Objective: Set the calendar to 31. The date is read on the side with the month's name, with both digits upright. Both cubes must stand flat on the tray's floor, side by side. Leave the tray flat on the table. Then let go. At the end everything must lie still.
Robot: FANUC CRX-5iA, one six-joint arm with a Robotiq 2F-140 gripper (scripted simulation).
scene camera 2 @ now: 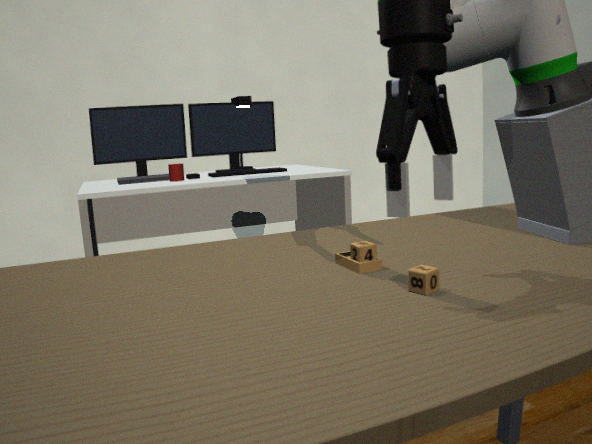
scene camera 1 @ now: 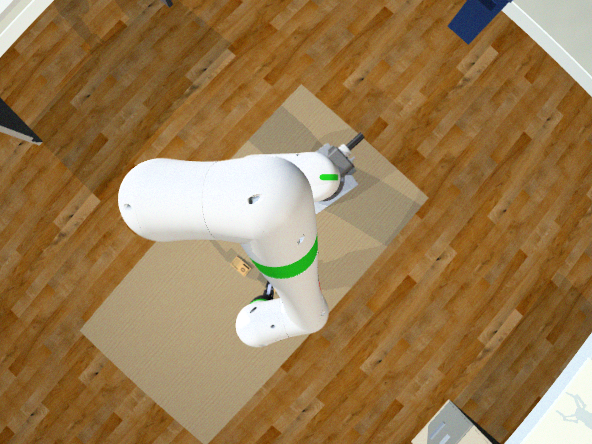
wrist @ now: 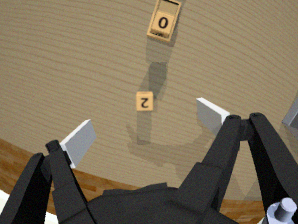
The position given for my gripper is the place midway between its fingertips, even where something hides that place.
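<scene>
There's a wooden number cube [scene camera 2: 424, 280] here that I can see, and the same camera shows my gripper [scene camera 2: 423, 207]. You'd see my gripper [wrist: 143, 119] from the wrist as well.
</scene>
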